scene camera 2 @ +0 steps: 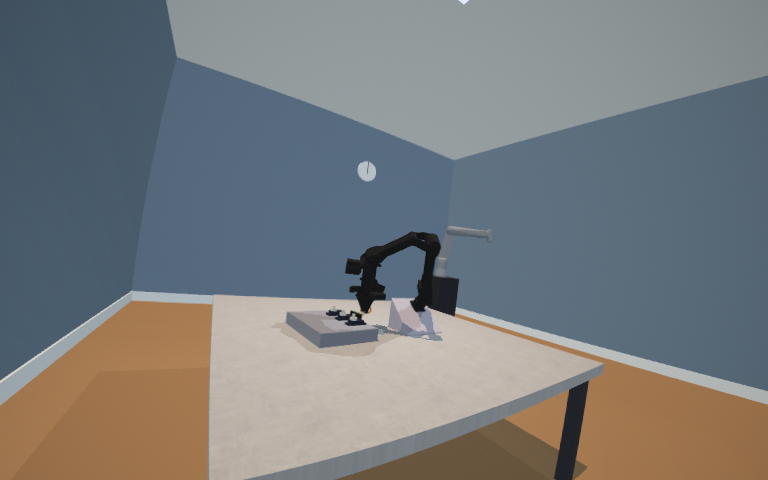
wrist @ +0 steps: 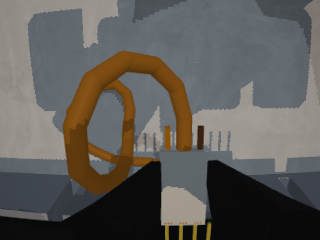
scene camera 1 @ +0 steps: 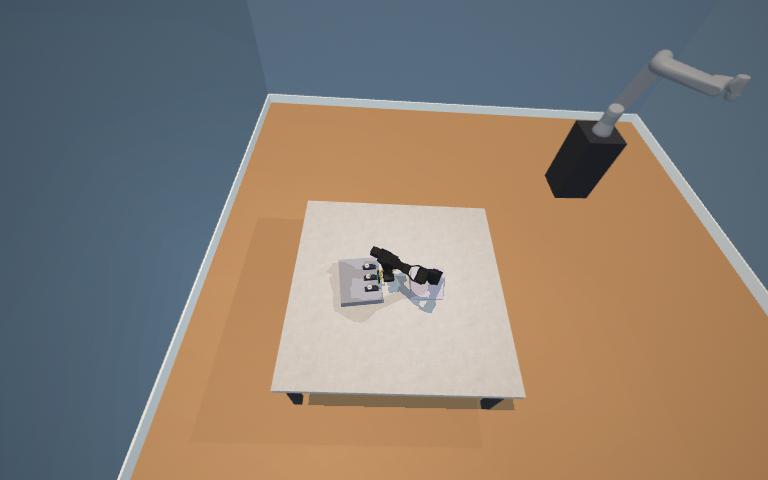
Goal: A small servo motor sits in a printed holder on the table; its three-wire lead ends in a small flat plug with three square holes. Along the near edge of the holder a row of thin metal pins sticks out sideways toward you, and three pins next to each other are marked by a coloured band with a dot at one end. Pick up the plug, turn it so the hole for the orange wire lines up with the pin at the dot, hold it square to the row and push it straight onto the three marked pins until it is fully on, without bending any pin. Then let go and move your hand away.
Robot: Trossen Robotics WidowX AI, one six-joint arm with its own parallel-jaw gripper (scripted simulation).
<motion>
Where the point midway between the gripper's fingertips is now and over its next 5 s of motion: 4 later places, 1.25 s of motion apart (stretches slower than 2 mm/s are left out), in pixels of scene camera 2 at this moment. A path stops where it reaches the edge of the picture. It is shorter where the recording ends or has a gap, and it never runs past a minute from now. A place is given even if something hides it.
My gripper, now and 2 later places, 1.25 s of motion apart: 364, 312; 362, 312; 362, 299
</motion>
